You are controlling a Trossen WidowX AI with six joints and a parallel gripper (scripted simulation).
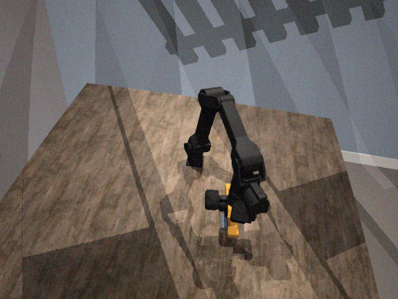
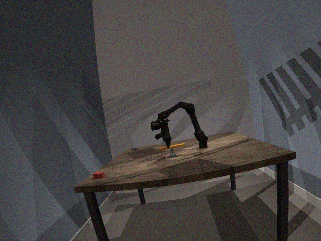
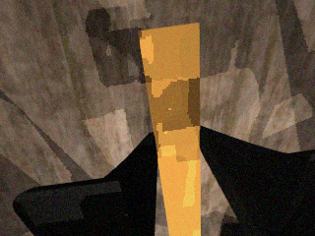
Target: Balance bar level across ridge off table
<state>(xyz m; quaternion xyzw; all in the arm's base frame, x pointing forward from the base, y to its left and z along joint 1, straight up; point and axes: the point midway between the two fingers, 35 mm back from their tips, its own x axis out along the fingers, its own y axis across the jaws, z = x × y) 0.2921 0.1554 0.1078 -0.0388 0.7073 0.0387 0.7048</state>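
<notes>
My gripper tip is 30 mm past the yellow bar. Also, from my gripper tip: red block: 450 mm ahead, 340 mm to the left, 60 mm below; then blue-violet piece: 660 mm to the right, 450 mm ahead, 70 mm below.
</notes>
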